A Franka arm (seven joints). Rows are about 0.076 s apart.
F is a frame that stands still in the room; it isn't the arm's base.
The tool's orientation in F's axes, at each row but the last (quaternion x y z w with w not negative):
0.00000, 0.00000, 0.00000, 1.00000
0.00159, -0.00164, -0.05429, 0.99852
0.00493, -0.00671, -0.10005, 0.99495
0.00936, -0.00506, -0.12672, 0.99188
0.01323, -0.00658, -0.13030, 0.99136
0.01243, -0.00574, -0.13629, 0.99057
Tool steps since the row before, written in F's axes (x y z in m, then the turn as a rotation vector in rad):
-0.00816, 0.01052, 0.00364, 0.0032, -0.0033, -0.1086
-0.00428, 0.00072, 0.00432, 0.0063, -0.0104, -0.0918
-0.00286, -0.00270, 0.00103, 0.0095, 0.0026, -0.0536
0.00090, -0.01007, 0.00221, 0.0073, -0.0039, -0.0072
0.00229, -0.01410, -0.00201, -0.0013, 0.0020, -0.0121
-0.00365, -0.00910, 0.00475, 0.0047, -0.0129, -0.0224
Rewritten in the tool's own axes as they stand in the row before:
-0.00816, 0.01052, 0.00364, 0.0032, -0.0033, -0.1086
-0.00432, 0.00027, 0.00433, 0.0071, -0.0100, -0.0918
-0.00225, -0.00320, 0.00109, 0.0081, 0.0038, -0.0538
0.00342, -0.00947, 0.00237, 0.0080, -0.0021, -0.0072
0.00584, -0.01308, -0.00170, -0.0019, 0.0013, -0.0121
-0.00102, -0.00962, 0.00501, 0.0078, -0.0117, -0.0222

